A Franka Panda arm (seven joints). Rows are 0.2 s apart.
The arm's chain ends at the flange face. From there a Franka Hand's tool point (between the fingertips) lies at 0.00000 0.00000 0.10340 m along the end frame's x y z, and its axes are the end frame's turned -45 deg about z.
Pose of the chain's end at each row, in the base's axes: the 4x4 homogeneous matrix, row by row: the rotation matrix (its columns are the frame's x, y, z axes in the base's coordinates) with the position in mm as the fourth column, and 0 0 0 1 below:
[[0.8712 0.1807 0.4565 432.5], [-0.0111 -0.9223 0.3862 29.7], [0.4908 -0.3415 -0.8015 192.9], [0 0 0 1]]
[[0.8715 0.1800 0.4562 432.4], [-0.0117 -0.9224 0.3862 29.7], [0.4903 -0.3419 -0.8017 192.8], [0 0 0 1]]
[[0.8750 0.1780 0.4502 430.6], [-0.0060 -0.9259 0.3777 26.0], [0.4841 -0.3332 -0.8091 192.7], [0 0 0 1]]
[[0.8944 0.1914 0.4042 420.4], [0.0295 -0.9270 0.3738 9.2], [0.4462 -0.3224 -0.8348 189.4], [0 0 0 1]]
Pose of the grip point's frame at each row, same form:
[[0.4883 0.7438 0.4565 479.7], [0.6443 -0.6600 0.3862 69.6], [0.5885 0.1056 -0.8015 110.0], [0 0 0 1]]
[[0.4890 0.7435 0.4562 479.6], [0.6440 -0.6605 0.3862 69.6], [0.5885 0.1049 -0.8017 109.9], [0 0 0 1]]
[[0.4929 0.7446 0.4502 477.2], [0.6505 -0.6590 0.3777 65.1], [0.5779 0.1067 -0.8091 109.0], [0 0 0 1]]
[[0.4971 0.7678 0.4042 462.2], [0.6763 -0.6346 0.3738 47.9], [0.5435 0.0875 -0.8348 103.1], [0 0 0 1]]

